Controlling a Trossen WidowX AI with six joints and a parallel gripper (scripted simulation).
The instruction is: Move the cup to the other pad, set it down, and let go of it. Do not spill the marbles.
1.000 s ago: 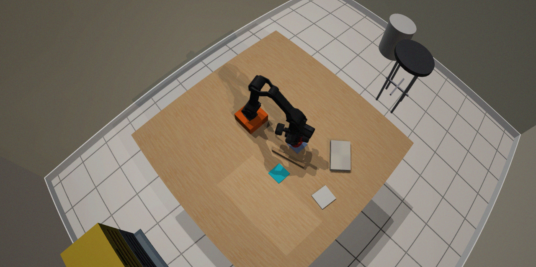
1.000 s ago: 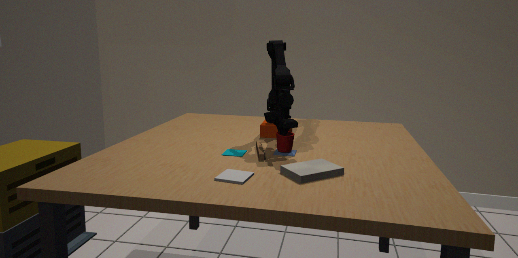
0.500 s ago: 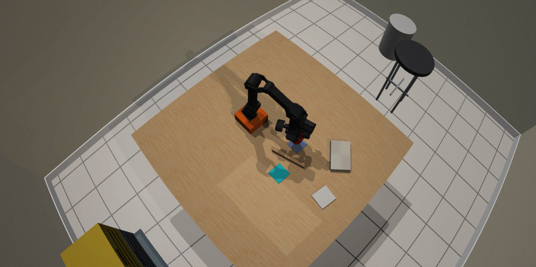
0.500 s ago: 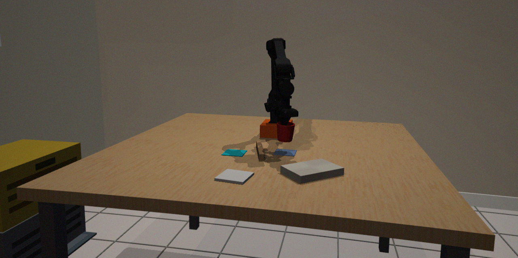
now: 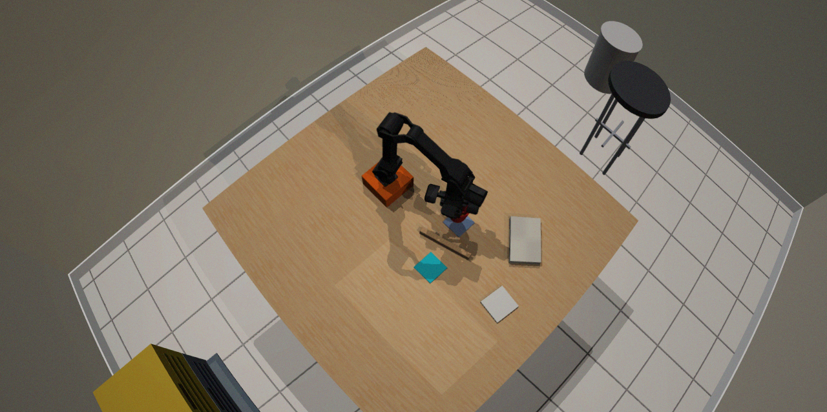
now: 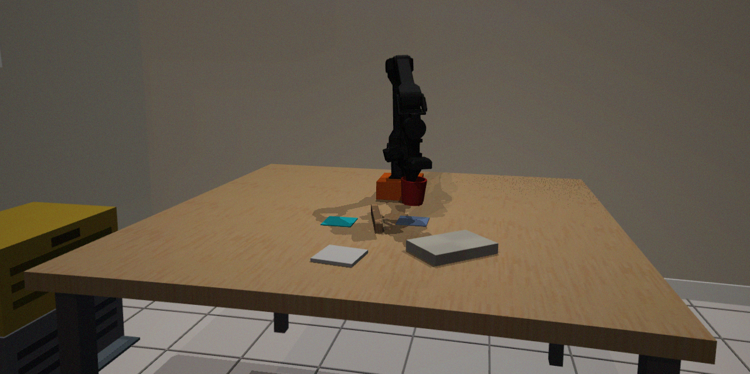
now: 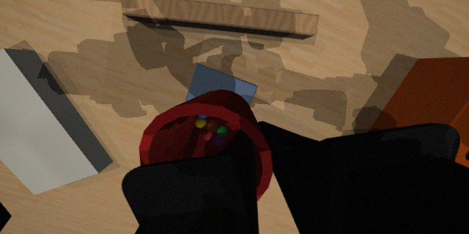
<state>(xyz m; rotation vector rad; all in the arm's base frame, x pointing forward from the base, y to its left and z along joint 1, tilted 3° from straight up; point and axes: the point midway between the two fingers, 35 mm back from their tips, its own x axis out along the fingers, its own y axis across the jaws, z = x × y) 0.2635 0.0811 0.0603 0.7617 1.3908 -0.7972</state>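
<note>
My gripper tip is now 100 mm short of the teal pad, 180 mm to the left of it and 100 mm above it. Also, from my gripper tip: low wooden bar (60 mm ahead, 80 mm to the right, 80 mm below); red cup (30 mm ahead, 20 mm to the left); blue pad (30 mm ahead, 20 mm to the left, 100 mm below).
</note>
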